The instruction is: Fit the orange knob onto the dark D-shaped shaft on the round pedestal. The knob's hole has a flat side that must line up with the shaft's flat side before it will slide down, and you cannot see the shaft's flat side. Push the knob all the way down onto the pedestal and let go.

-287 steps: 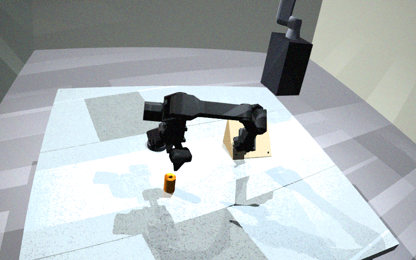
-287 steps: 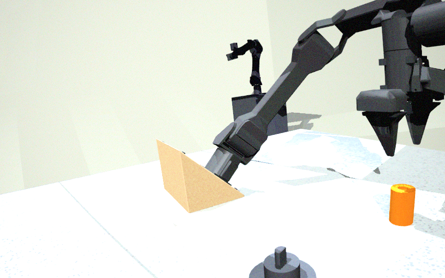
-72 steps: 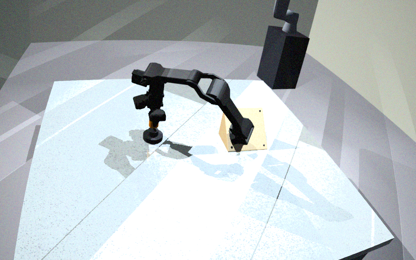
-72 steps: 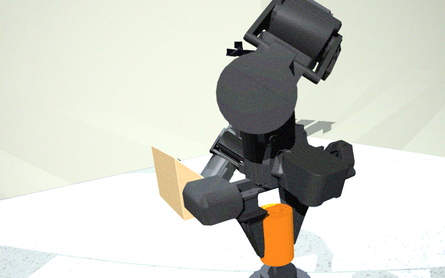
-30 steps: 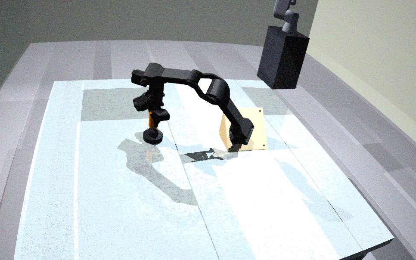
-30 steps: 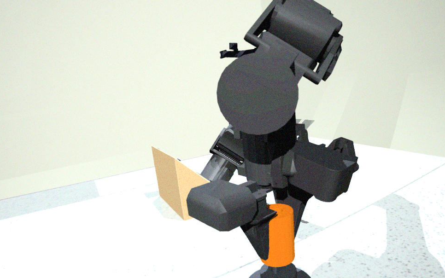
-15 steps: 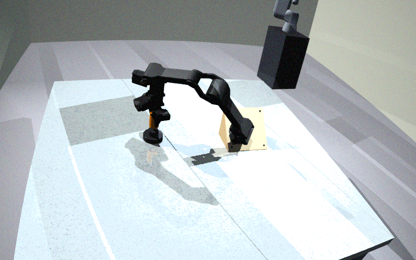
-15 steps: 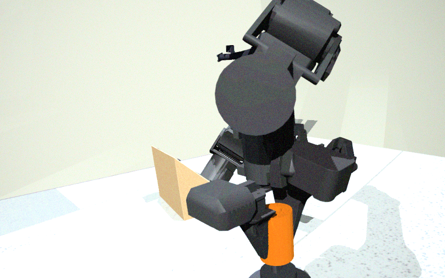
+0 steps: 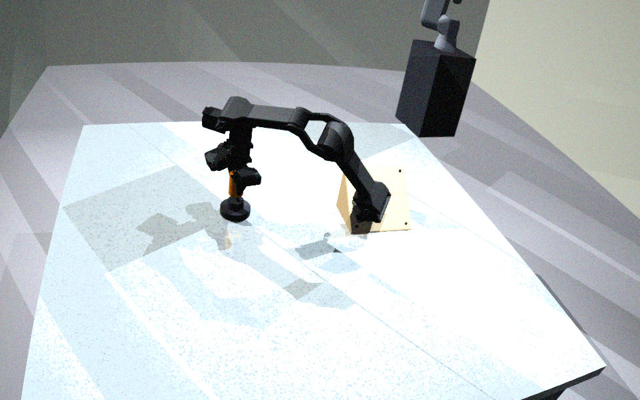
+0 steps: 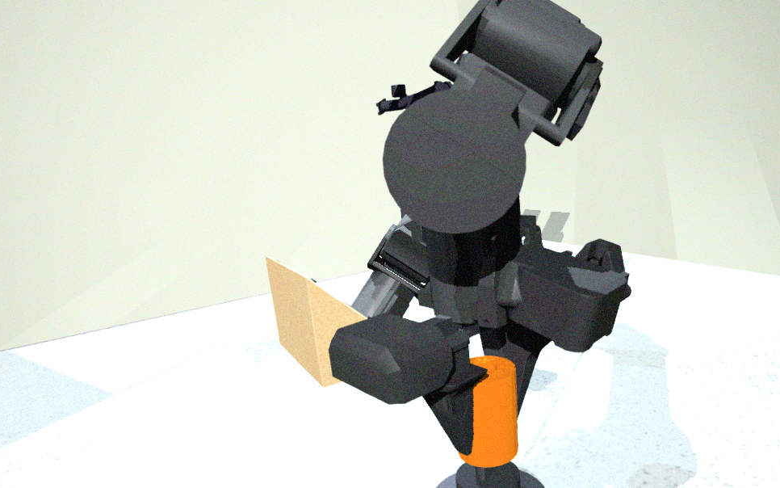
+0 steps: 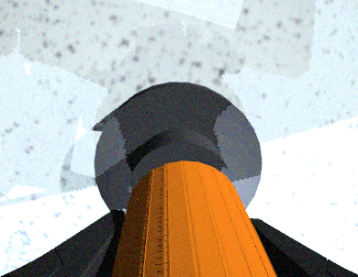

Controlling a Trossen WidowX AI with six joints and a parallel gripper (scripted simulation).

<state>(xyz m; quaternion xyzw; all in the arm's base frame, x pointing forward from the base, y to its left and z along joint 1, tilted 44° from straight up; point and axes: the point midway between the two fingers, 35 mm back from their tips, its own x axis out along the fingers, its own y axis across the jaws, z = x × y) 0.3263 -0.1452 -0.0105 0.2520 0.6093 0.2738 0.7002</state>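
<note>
The orange knob is 20 mm above my gripper tip. From my gripper tip the other things lie so: round dark pedestal: 40 mm below.
</note>
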